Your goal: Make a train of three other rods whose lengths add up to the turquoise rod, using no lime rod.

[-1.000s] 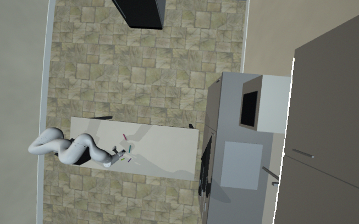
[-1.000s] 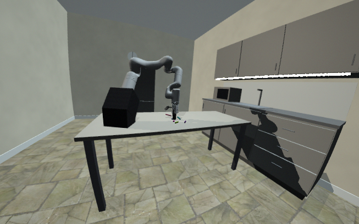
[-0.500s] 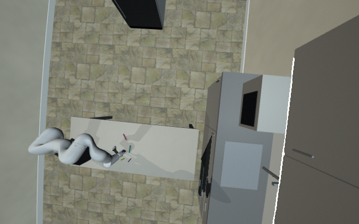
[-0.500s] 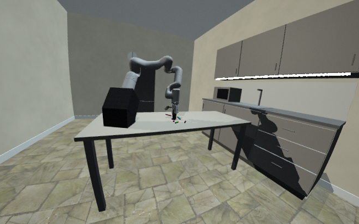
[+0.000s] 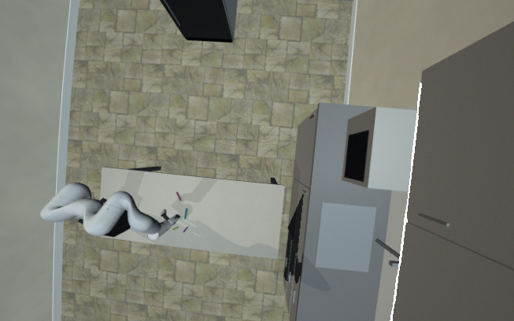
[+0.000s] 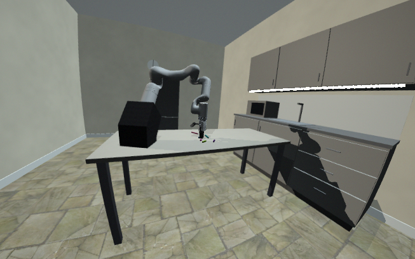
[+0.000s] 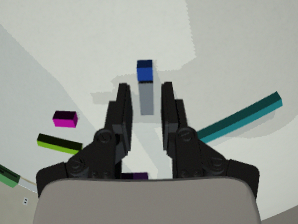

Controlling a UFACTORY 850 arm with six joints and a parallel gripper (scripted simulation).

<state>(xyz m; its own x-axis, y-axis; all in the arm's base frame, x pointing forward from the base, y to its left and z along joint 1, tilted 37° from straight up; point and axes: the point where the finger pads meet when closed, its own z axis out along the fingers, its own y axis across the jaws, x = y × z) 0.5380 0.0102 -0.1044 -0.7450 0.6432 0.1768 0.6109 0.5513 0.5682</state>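
Right now my hand is 2 cm above the grey rod. Round my hand: turquoise rod: 7 cm ahead, 4 cm to the left, 2 cm below; magenta rod: 3 cm behind, 7 cm to the right, 2 cm below; small blue rod: 2 cm behind, 2 cm to the left, 2 cm below.
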